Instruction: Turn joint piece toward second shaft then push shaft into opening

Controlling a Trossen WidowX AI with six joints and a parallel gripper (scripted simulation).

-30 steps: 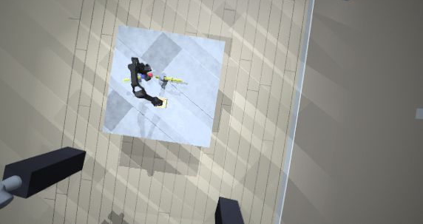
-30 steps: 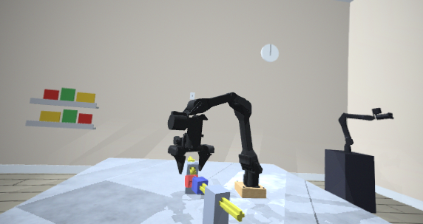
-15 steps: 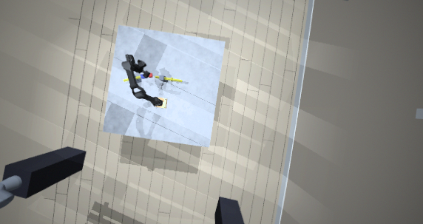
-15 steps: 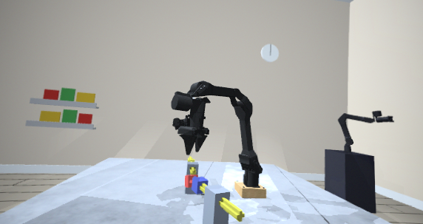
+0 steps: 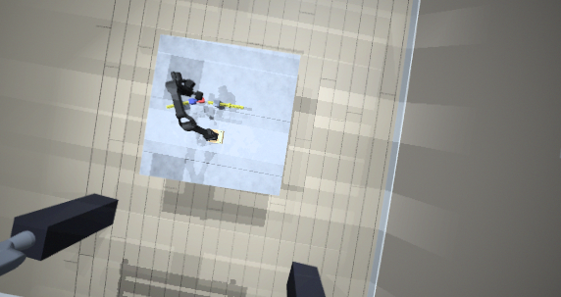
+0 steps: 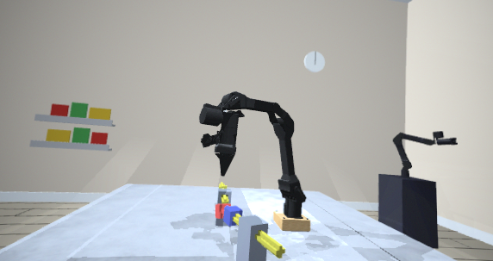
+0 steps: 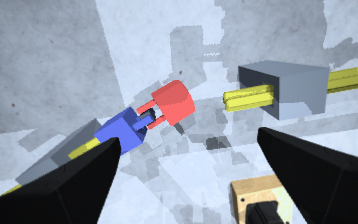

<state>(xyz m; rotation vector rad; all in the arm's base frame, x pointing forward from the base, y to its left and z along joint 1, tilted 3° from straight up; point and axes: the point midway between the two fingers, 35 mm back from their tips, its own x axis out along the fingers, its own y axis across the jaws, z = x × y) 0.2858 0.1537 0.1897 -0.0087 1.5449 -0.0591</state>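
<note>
Right now the red joint piece is 110 mm below my gripper tip, 20 mm to the left of it and 10 mm behind it.
</note>
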